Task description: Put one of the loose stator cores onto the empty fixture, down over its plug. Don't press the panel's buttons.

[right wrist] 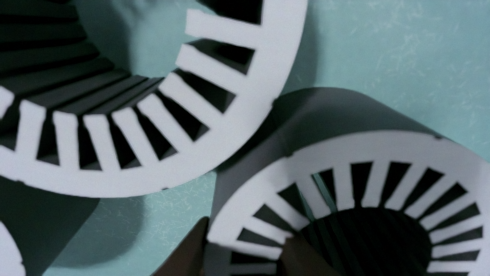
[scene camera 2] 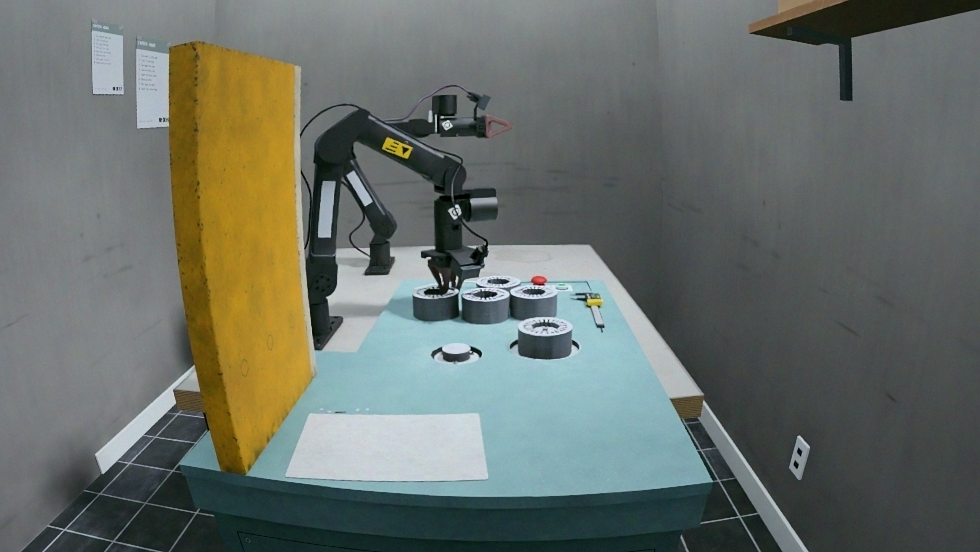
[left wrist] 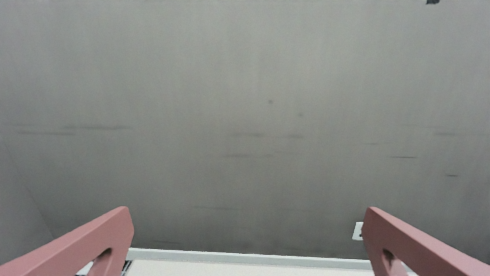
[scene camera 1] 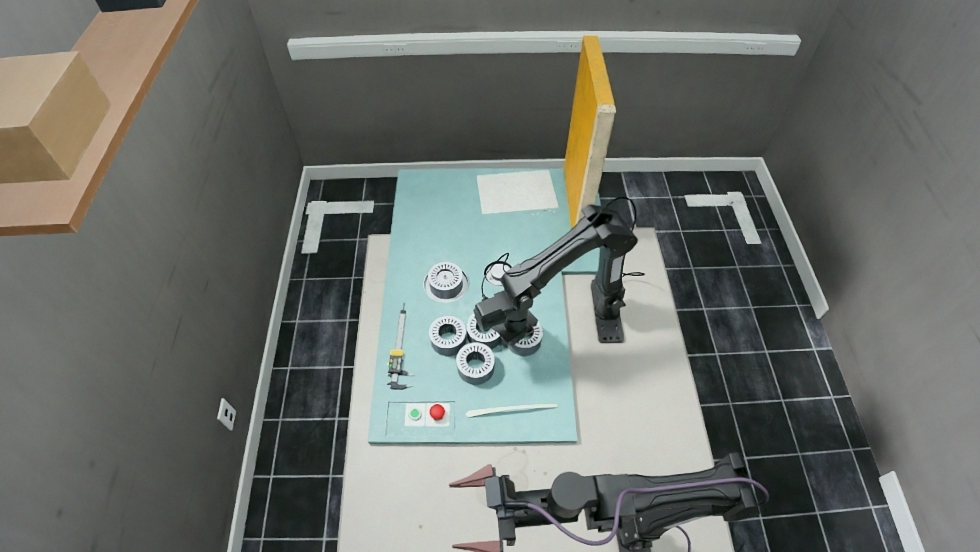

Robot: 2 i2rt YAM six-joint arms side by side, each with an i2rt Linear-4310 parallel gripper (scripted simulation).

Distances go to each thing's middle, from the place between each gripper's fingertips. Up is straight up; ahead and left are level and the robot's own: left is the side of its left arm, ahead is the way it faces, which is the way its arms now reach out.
Now: the white sheet [scene camera 2: 377,448] 2 cm behind my right hand, 57 cm to the right of it and 4 cm below it.
Now: left hand [scene camera 2: 510,126] 1080 mm to the left of the white sheet, 390 mm above it and 130 mm past it.
